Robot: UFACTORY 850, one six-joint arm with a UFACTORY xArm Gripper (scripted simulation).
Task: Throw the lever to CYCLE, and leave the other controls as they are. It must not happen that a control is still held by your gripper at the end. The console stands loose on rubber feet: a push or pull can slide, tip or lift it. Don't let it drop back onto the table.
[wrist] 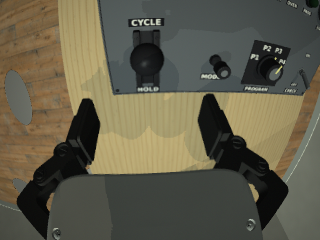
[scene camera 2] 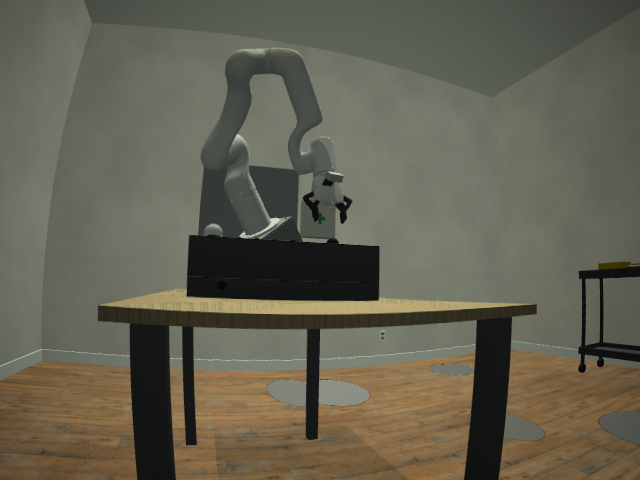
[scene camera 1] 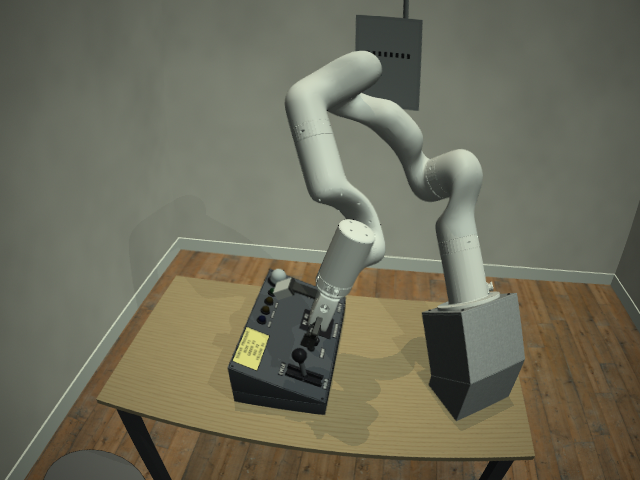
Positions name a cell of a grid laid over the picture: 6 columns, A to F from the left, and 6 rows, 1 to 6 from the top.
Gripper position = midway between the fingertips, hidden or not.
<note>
In view: the gripper (scene camera 1: C5) and a dark console (scene camera 2: C4).
The dark console also shows in the wrist view (wrist: D2) and in scene camera 1 (scene camera 1: C5). The gripper shows as well in the wrist view (wrist: C3) and in scene camera 2 (scene camera 2: D3).
</note>
